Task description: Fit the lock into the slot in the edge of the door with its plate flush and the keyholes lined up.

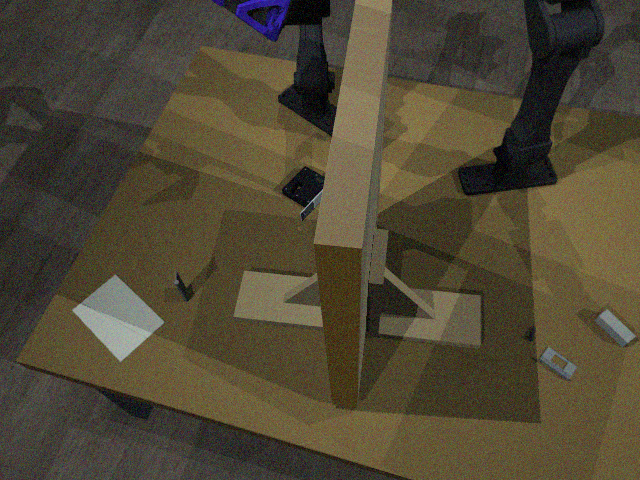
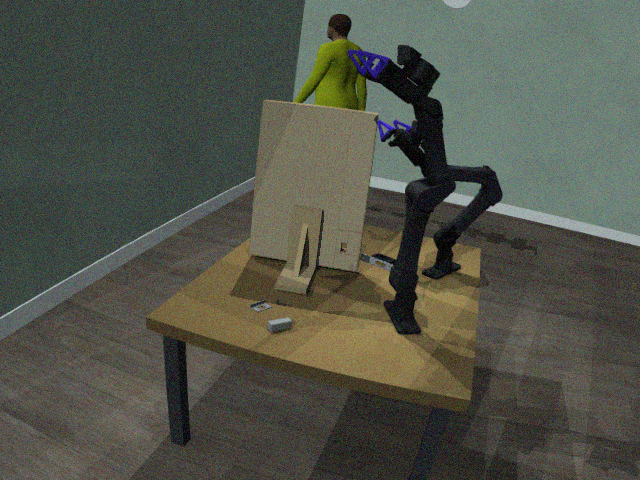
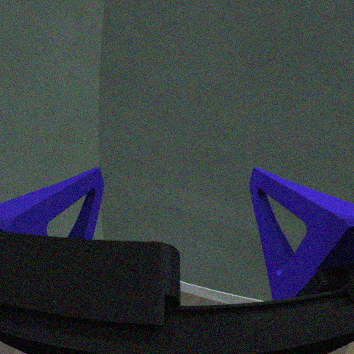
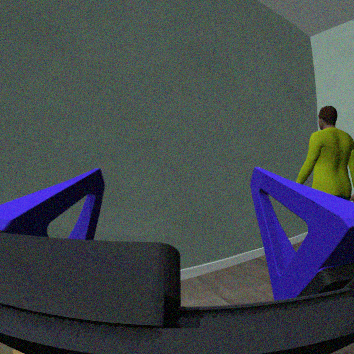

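Seen in the pictures: left gripper, between the fingertips: (image 2: 352, 51) (image 3: 176, 175); right gripper, between the fingertips: (image 2: 386, 121) (image 4: 176, 175); left arm's base, origin of its link: (image 1: 506, 177) (image 2: 401, 317); right arm's base, origin of its link: (image 1: 316, 111) (image 2: 441, 270).
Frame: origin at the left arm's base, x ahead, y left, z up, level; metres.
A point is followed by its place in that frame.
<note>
The lock, a black box (image 1: 302, 183) @(z 0.016, x -0.043, y -0.442 m) with a pale metal plate (image 1: 311, 205) @(z 0.018, x 0.019, y -0.429 m) (image 2: 376, 261) @(z 0.016, x -0.006, y -0.404 m), lies on the table beside the door; the door and the left arm partly hide it. The door (image 1: 347, 170) @(z 0.561, x 0.363, y -0.400 m) (image 2: 310, 165) @(z 0.360, x 0.278, y -0.352 m) stands upright. A small square keyhole (image 2: 343, 246) shows low in its face; the slot in its edge does not show. My left gripper (image 2: 360, 62) (image 3: 176, 175) @(z 0.758, x 0.251, y 0.021 m) is open and empty, high above the table near the door's top. My right gripper (image 1: 227, 4) @(z 0.516, x -0.003, y -0.531 m) (image 2: 387, 122) @(z 0.516, x -0.003, y -0.531 m) (image 4: 176, 175) @(z 0.516, x -0.003, y -0.531 m) is open and empty, raised beyond the door, away from the lock.
A wooden stand (image 1: 460, 310) @(z 0.018, x 0.301, y -0.181 m) (image 2: 294, 281) @(z 0.018, x 0.309, y -0.191 m) supports the door. A pale square sheet (image 1: 118, 315) @(z 0.001, x 0.208, y -0.832 m) and a small dark upright piece (image 1: 183, 287) @(z 0.024, x 0.178, y -0.699 m) are left of it. A grey block (image 1: 615, 327) @(z 0.022, x 0.374, y 0.080 m) (image 2: 279, 324) @(z 0.019, x 0.373, y 0.098 m) and a plate with a window (image 1: 568, 370) @(z 0.002, x 0.433, y -0.020 m) lie right. A person (image 2: 336, 74) (image 4: 331, 160) stands behind.
</note>
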